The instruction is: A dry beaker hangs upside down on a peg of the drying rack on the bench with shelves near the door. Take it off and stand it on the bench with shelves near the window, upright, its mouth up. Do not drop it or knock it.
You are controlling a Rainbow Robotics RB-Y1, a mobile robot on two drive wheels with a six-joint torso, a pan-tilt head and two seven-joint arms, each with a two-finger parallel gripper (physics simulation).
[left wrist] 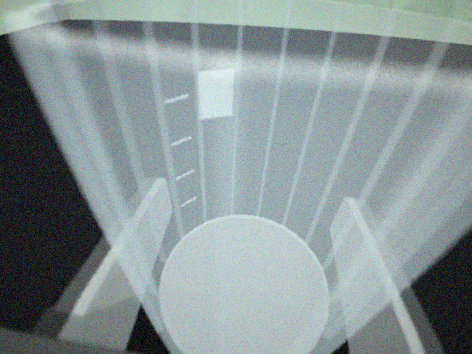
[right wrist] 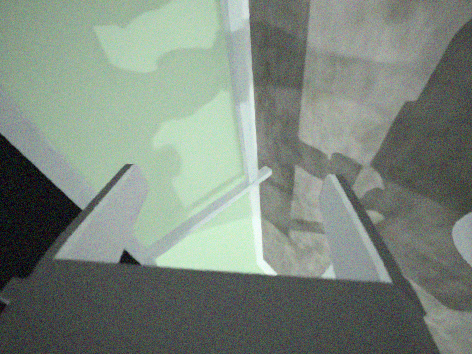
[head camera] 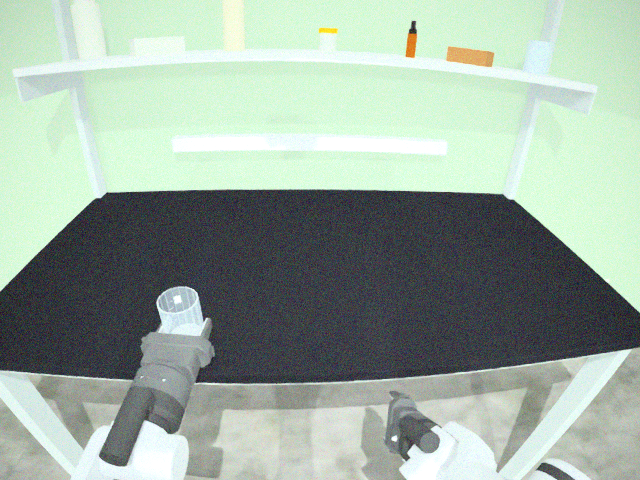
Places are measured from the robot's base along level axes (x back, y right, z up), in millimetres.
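Pixels of known places: left gripper, fingertip midpoint: [left wrist: 252, 203] [head camera: 188, 320]; right gripper, fingertip midpoint: [right wrist: 231, 181] [head camera: 389, 415].
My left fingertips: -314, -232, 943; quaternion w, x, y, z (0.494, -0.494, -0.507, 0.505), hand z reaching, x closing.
Behind a point stands the place of what it marks, as x, y, z.
The clear glass beaker [head camera: 179, 308] {-319, -248, 966} [left wrist: 217, 150] is upright, its mouth up, over the near left part of the black bench top [head camera: 336, 258] {-580, 42, 916}. My left gripper [head camera: 184, 326] {-314, -232, 943} [left wrist: 255, 190] {-314, -232, 943} is shut on it, with one finger on each side near its base. The round base shows between the fingers in the left wrist view. Whether the base touches the bench top I cannot tell. My right gripper [head camera: 397, 395] [right wrist: 231, 181] {-311, 180, 664} is open and empty, in front of the bench's near edge and low. The drying rack does not show.
A white shelf [head camera: 289, 55] {-686, -84, 1366} above the back of the bench holds bottles, boxes and small containers, among them an orange bottle [head camera: 410, 45] {-826, 206, 1403} and an orange box [head camera: 469, 56] {-845, 373, 1393}. White posts [head camera: 87, 136] {-885, -770, 1133} [head camera: 521, 144] {-1032, 697, 1124} rise at the back corners. A white rail [head camera: 227, 144] {-931, -304, 1087} runs along the wall.
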